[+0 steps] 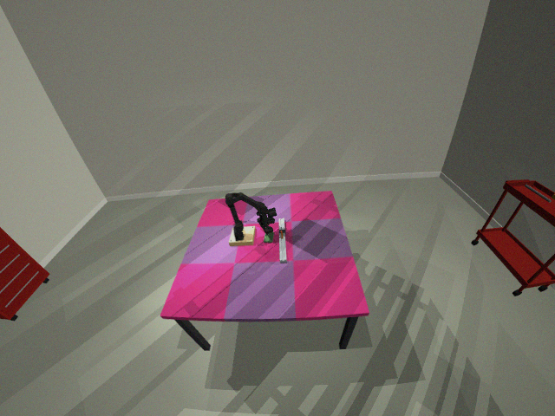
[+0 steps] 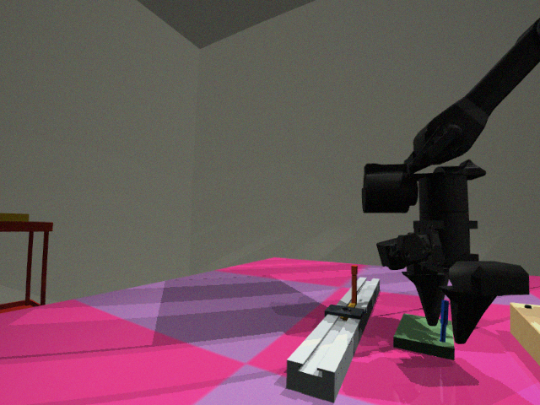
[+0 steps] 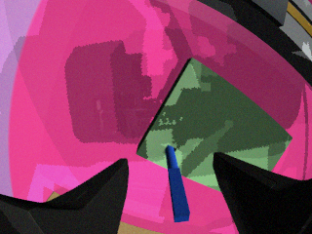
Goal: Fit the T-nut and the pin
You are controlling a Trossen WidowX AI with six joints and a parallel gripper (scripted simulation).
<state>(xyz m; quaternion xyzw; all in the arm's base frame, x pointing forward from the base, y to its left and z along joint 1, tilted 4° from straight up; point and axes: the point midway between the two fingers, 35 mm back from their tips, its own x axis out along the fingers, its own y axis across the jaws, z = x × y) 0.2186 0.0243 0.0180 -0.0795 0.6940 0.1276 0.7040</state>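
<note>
My gripper tip is 20 mm to the left of the green tray, 20 mm above it and 10 mm short of it. From my gripper tip the other things lie so: blue pin (right at my gripper tip).
</note>
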